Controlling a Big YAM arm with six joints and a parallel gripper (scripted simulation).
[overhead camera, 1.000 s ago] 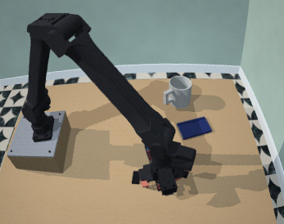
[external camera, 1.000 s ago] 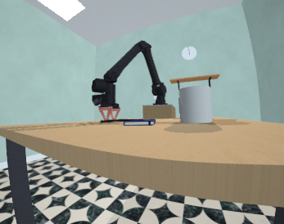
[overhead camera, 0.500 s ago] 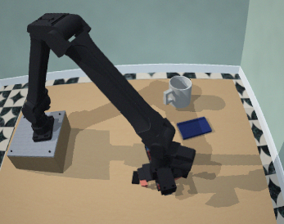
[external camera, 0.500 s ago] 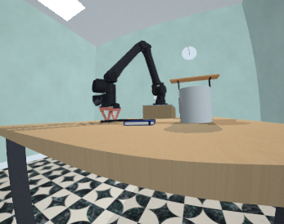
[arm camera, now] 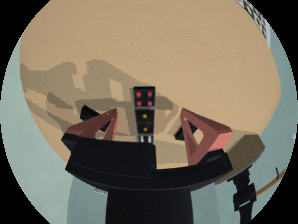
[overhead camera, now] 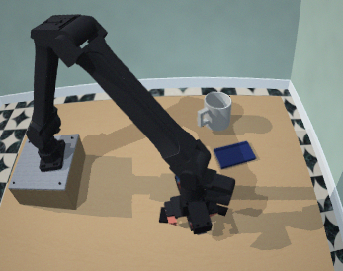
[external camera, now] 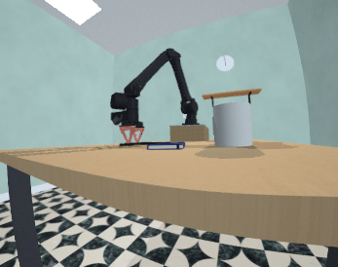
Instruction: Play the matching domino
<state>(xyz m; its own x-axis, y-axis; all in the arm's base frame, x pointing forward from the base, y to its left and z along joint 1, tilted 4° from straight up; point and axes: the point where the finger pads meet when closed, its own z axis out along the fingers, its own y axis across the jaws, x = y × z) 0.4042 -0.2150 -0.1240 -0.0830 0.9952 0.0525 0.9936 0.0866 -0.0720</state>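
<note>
The domino is 10 mm ahead of my hand, 10 mm to the right of it and 10 mm below it. The rest, counted from my hand: white mug: 160 mm ahead, 400 mm to the left, 30 mm above.
</note>
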